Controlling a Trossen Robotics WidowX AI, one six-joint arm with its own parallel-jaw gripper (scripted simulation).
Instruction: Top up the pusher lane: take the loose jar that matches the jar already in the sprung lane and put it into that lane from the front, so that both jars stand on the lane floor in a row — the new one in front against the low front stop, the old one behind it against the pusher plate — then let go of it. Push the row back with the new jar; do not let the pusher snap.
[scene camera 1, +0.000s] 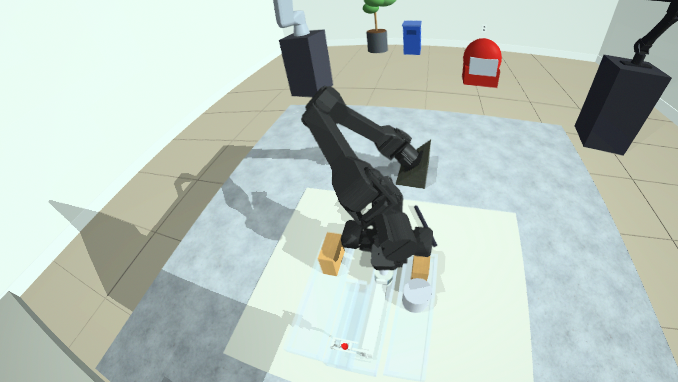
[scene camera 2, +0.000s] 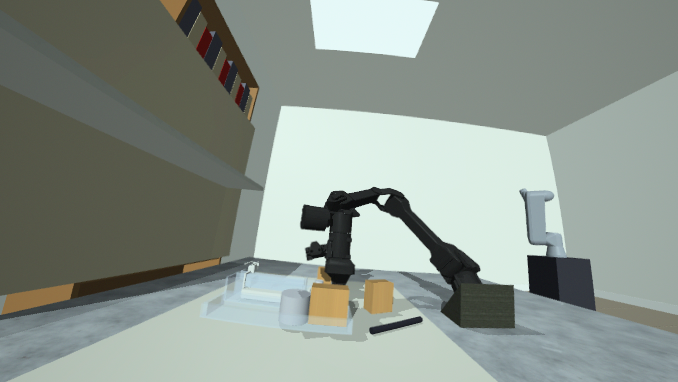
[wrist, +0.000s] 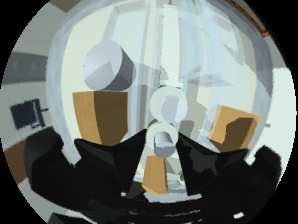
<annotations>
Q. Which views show my gripper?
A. Scene camera 1, scene camera 2 and the wrist view: all of them.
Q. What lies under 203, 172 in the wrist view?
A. My gripper.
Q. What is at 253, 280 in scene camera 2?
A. A clear pusher lane.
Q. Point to my gripper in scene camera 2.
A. At 335, 296
</annotations>
